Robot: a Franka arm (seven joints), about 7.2 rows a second.
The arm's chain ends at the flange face. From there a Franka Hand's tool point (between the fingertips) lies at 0.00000 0.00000 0.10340 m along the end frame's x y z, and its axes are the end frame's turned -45 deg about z.
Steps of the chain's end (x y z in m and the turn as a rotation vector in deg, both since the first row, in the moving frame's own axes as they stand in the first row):
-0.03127, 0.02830, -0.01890, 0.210, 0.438, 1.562
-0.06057, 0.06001, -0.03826, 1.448, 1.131, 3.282
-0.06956, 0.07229, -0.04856, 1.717, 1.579, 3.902
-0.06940, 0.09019, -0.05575, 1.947, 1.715, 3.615
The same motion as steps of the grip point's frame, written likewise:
-0.04130, -0.00180, -0.01890, -0.161, 0.458, 1.562
-0.08196, -0.00071, -0.03831, 0.224, 1.824, 3.282
-0.09610, 0.00190, -0.04865, 0.098, 2.331, 3.902
-0.10817, 0.01455, -0.05586, 0.164, 2.589, 3.615

